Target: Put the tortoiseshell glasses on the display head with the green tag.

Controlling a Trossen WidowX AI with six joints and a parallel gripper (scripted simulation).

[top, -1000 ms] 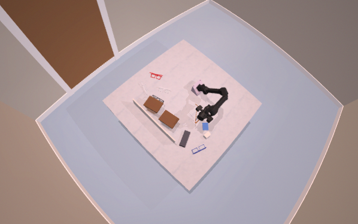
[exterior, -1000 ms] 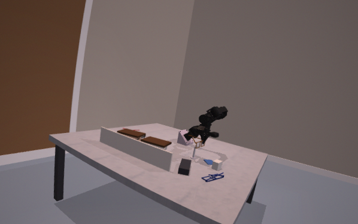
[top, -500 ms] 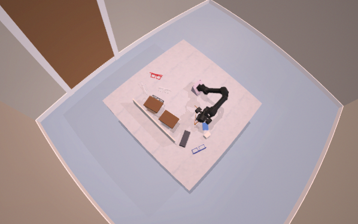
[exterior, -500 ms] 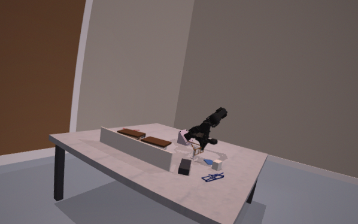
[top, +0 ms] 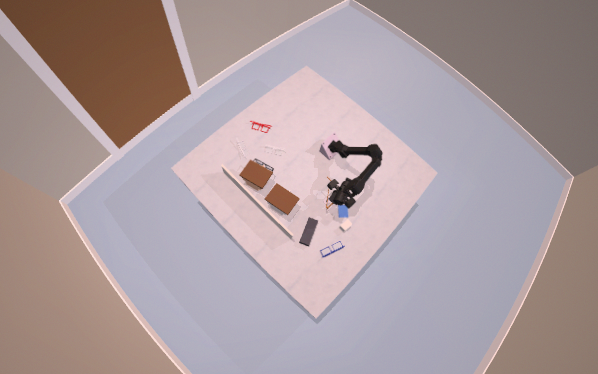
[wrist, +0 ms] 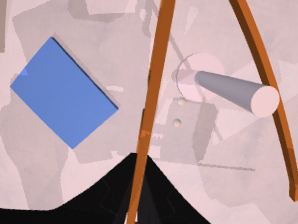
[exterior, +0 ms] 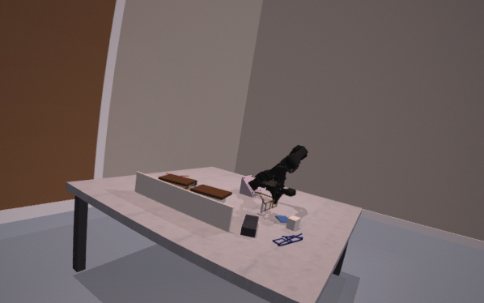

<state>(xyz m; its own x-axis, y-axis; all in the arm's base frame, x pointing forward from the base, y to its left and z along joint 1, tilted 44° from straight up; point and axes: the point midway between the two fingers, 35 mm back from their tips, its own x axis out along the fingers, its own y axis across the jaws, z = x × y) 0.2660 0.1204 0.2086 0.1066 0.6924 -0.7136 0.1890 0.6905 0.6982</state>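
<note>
Right now my gripper tip is 4 cm short of the round base, 5 cm to the left of it and 3 cm above it. Also, from my gripper tip: dark box (27 cm ahead, 2 cm to the right, 4 cm below); white cube (10 cm ahead, 13 cm to the left, 3 cm below); blue card (3 cm ahead, 7 cm to the left, 6 cm below).
</note>
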